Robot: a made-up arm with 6 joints. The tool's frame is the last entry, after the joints. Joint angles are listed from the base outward.
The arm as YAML. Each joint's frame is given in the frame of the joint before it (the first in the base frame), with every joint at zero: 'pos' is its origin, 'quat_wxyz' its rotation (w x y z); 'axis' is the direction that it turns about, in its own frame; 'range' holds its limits. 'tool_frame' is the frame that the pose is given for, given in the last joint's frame.
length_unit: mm
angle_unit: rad
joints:
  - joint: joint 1
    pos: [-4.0, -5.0, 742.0]
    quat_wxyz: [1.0, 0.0, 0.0, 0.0]
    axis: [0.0, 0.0, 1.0]
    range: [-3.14, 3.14]
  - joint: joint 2
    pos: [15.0, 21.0, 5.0]
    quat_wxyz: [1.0, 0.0, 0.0, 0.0]
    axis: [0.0, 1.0, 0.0]
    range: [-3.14, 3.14]
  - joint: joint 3
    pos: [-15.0, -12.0, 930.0]
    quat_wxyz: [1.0, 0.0, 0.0, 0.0]
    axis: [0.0, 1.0, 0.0]
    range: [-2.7, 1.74]
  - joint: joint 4
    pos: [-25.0, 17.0, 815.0]
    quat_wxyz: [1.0, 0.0, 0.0, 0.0]
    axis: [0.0, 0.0, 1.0]
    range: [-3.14, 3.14]
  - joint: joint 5
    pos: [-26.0, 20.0, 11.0]
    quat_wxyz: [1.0, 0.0, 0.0, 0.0]
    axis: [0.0, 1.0, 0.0]
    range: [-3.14, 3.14]
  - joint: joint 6
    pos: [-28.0, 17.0, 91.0]
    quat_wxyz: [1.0, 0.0, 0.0, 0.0]
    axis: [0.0, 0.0, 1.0]
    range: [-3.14, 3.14]
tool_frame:
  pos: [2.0, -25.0, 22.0]
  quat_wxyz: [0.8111, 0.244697, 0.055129, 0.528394]
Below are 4 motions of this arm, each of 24 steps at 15 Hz.
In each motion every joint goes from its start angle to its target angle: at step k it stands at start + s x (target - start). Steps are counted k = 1, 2, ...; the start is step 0. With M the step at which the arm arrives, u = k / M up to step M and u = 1 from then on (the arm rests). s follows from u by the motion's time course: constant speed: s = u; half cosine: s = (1 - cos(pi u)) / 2; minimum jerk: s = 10 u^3 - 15 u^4 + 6 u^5.
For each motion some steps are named. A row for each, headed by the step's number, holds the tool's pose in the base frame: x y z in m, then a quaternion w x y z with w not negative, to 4 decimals.
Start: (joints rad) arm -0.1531 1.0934 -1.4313 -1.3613 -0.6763 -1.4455
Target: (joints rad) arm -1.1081 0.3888 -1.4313 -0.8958 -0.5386 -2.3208
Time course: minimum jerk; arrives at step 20
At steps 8, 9, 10, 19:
8: 0.2613 0.0503 2.0889 0.2610 0.0066 -0.6699 -0.6950
9: 0.1887 0.0727 2.0978 0.1946 0.0118 -0.6883 -0.6987
10: 0.1194 0.1092 2.1010 0.1264 0.0164 -0.7062 -0.6964
19: -0.0666 0.4697 2.0131 0.1952 -0.0299 0.7835 0.5892

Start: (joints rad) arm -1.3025 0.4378 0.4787 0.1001 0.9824 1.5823
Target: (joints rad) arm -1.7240 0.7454 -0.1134 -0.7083 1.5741 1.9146
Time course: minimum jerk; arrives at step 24
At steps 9, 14, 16, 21, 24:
9: 0.2284 -1.1368 2.1052 0.2356 0.8175 -0.3996 0.3414
14: 0.0194 -1.1837 2.0910 0.2928 0.7205 -0.5831 0.2348
16: -0.0593 -1.1864 2.0833 0.3113 0.6659 -0.6478 0.2000
21: -0.1703 -1.1770 2.0697 0.3354 0.5711 -0.7331 0.1549
24: -0.1794 -1.1755 2.0684 0.3373 0.5623 -0.7397 0.1514

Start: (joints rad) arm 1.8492 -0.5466 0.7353 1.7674 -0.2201 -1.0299
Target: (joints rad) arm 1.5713 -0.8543 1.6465 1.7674 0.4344 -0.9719
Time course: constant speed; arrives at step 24
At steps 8, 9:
8: 0.0892 -0.2235 2.3594 0.2339 -0.0382 -0.4321 -0.8702
9: 0.0814 -0.2126 2.3449 0.2282 -0.0281 -0.4418 -0.8671

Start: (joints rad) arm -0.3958 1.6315 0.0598 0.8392 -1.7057 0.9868
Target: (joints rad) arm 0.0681 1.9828 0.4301 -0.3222 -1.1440 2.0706
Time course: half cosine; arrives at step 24
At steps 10, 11, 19, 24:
10: 1.7158 -0.3942 0.4247 0.3230 0.4206 0.0163 0.8476
11: 1.7214 -0.3293 0.3655 0.2715 0.4408 0.0611 0.8534
19: 1.6006 0.1275 -0.0734 0.1316 -0.5851 -0.3069 -0.7390
24: 1.5345 0.2161 -0.1689 0.2148 -0.6146 -0.3414 -0.6779

